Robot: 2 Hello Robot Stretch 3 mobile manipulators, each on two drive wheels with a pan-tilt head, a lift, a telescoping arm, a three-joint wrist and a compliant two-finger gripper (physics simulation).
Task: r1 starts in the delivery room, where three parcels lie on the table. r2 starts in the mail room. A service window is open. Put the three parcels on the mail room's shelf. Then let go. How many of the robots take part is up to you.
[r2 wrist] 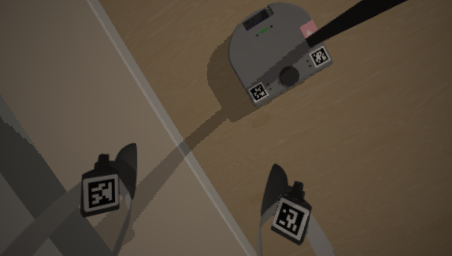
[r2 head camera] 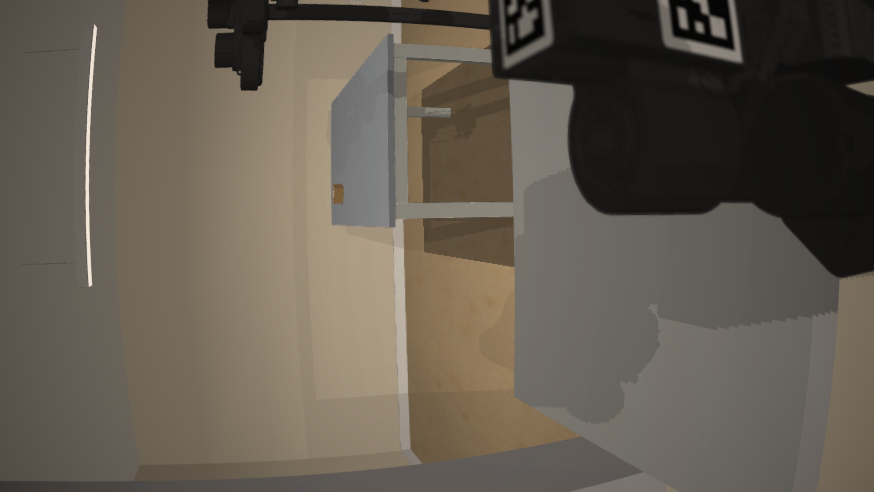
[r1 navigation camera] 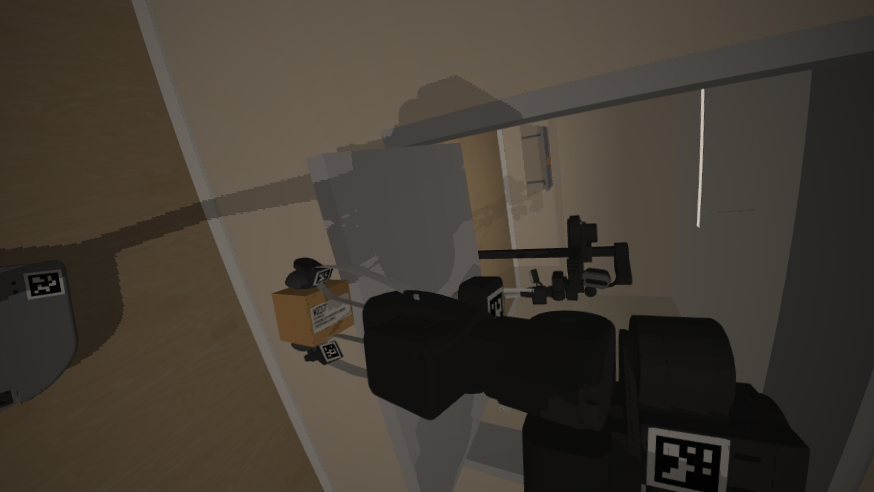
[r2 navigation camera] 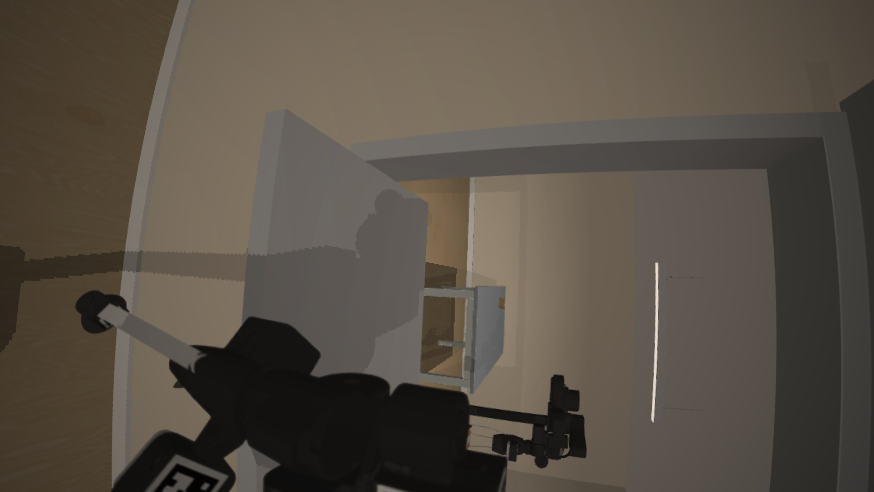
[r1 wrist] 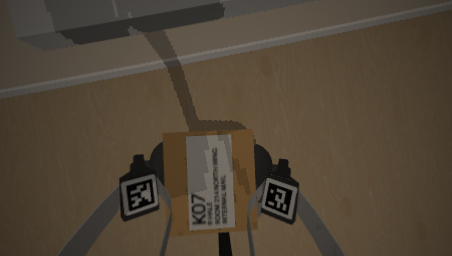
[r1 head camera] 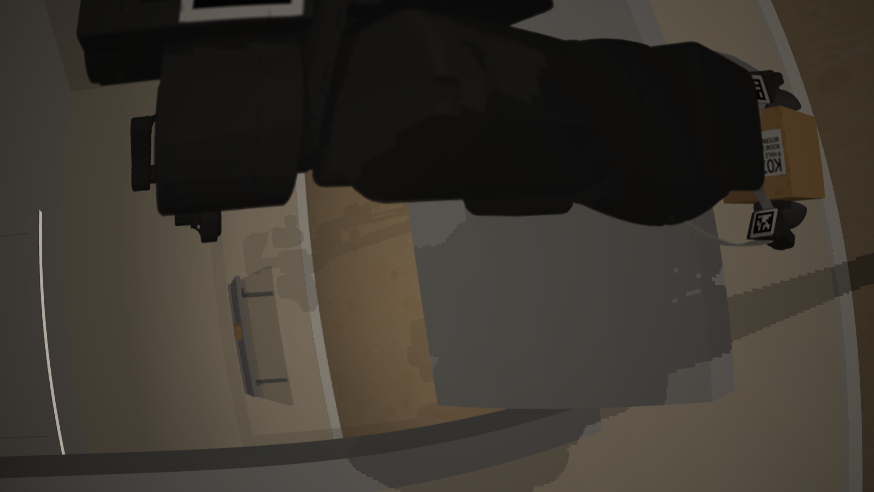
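Note:
r1's gripper (r1 head camera: pixel 793 155) (r1 navigation camera: pixel 301 313) (r1 wrist: pixel 211 161) is shut on parcel K07 (r1 head camera: pixel 802 160) (r1 navigation camera: pixel 294 320) (r1 wrist: pixel 210 210), an orange-brown box with a white label. In the r1 wrist view it hangs above the floor, apart from the grey window ledge (r1 head camera: pixel 568 305) (r1 navigation camera: pixel 397 201) (r1 wrist: pixel 40 42). A second parcel (r1 head camera: pixel 237 331) (r1 navigation camera: pixel 548 161) sits on the mail room's wall shelf (r1 head camera: pixel 247 366) (r1 navigation camera: pixel 543 139). A third parcel (r2 head camera: pixel 338 193) (r2 navigation camera: pixel 501 303) lies on the delivery room table (r2 head camera: pixel 366 140) (r2 navigation camera: pixel 489 336). r2's gripper (r2 navigation camera: pixel 100 311) (r2 wrist: pixel 202 172) is open, with no parcel between its fingers.
The service window frame (r1 navigation camera: pixel 611 88) (r2 navigation camera: pixel 550 129) is open between the rooms. The ledge (r2 head camera: pixel 611 342) (r2 navigation camera: pixel 324 201) sticks out from the wall under it. r1's head (r2 head camera: pixel 241 45) (r2 navigation camera: pixel 565 400) shows beyond the window from r2. r2's base (r2 wrist: pixel 270 50) stands near the wall.

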